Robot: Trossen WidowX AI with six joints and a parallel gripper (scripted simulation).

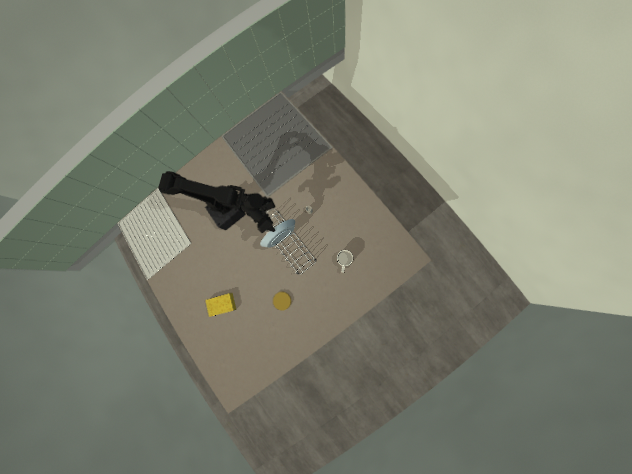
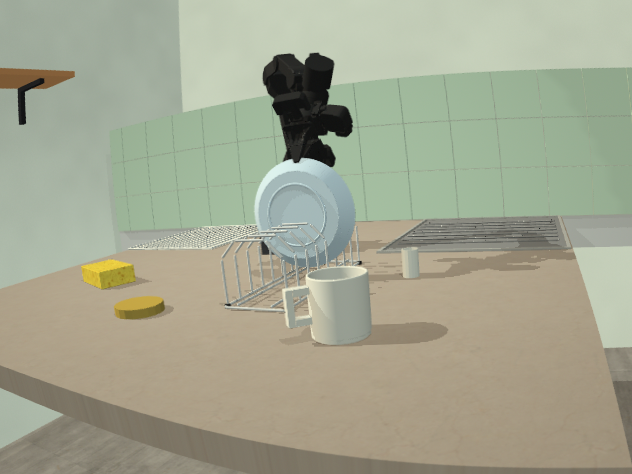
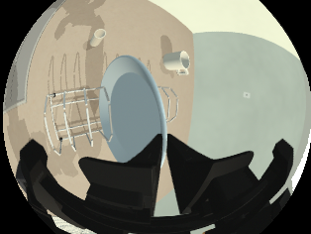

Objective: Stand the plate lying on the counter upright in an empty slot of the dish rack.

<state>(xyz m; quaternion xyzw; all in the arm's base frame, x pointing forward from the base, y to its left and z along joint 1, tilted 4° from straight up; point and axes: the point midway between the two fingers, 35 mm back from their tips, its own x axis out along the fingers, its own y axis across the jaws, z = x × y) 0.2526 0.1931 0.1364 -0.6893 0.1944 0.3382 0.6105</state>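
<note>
The pale blue plate lies 30 mm ahead of my hand, 10 mm to the left of it and 110 mm below it. Round my hand: cream mug 270 mm ahead, 220 mm to the left, 200 mm below; then yellow disc 300 mm ahead, 150 mm to the right, 230 mm below; then small white cup 40 mm behind, 180 mm to the left, 220 mm below.
</note>
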